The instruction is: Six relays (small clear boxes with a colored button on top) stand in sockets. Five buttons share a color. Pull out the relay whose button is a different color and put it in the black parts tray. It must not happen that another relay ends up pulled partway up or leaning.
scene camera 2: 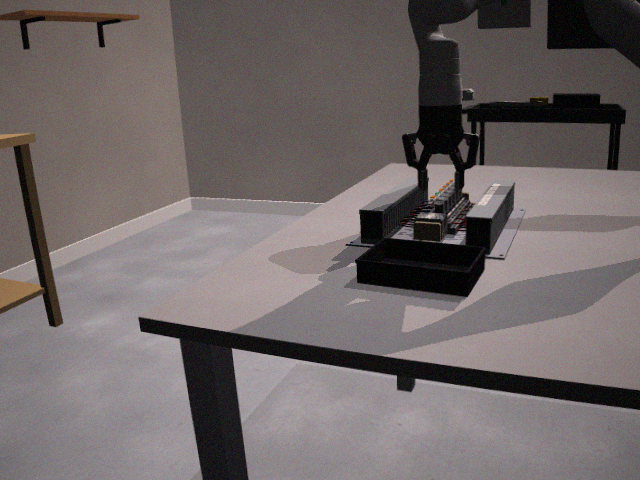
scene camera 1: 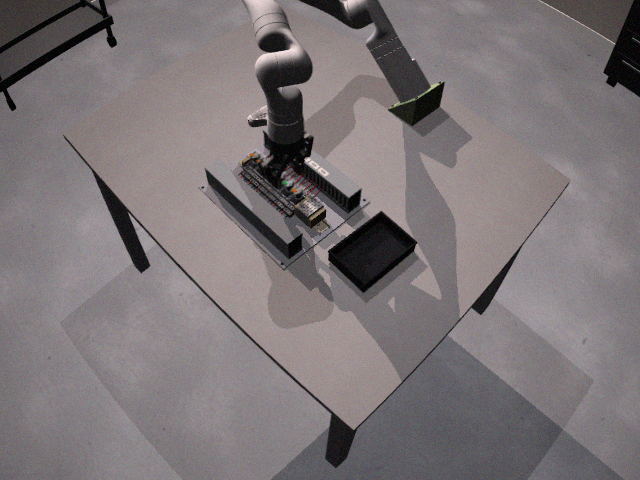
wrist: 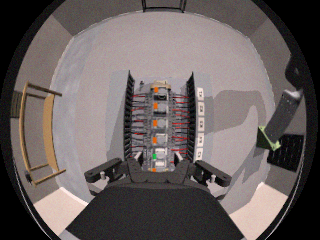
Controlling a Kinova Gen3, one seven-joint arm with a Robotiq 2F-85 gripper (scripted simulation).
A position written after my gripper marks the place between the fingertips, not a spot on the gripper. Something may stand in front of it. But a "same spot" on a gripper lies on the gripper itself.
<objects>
my gripper: scene camera 2; scene camera 1; wrist 158,157
black parts tray: scene camera 2; scene camera 1; not seen in the wrist view (hidden by my gripper)
same spot on black parts tray: [scene camera 2: 452,269] = [scene camera 1: 373,236]
same spot on my gripper: [scene camera 1: 277,184] = [scene camera 2: 420,180]
</objects>
